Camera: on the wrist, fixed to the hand. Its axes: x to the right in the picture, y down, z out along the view.
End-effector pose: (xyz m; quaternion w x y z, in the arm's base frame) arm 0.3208 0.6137 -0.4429 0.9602 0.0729 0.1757 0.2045
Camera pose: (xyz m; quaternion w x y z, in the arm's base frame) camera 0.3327 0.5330 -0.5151 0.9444 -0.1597 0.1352 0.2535
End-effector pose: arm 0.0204 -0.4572 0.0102 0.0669 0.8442 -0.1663 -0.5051
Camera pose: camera 0.0895 -0.3731 0.0128 0.2756 0.8091 -0.0501 -0.5166
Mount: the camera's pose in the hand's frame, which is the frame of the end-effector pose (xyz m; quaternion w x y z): -0.0014 -0.0927 -0.0571 0.9708 -0.2391 0.0150 0.0124
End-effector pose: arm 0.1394 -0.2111 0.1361 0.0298 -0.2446 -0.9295 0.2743
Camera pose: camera 0.1108 -0.2511 0.2332 0.0190 0.2602 0.9645 -0.0407
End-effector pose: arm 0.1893 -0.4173 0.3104 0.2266 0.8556 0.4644 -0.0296
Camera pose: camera 0.1045 -0.3515 0.3285 0.4180 0.7827 0.4507 0.0979
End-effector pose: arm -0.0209 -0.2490 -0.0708 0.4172 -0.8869 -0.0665 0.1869
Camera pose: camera 0.0034 -0.2306 0.0337 0.1916 -0.9644 -0.0920 0.1574
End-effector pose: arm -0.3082 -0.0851 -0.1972 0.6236 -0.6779 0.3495 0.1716
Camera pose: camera -0.2570 -0.1419 -0.1197 0.4359 -0.8054 0.3160 0.2477
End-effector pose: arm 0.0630 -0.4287 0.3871 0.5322 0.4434 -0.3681 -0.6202
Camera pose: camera 0.0859 -0.4114 0.2821 0.6359 0.3079 -0.2066 -0.6769
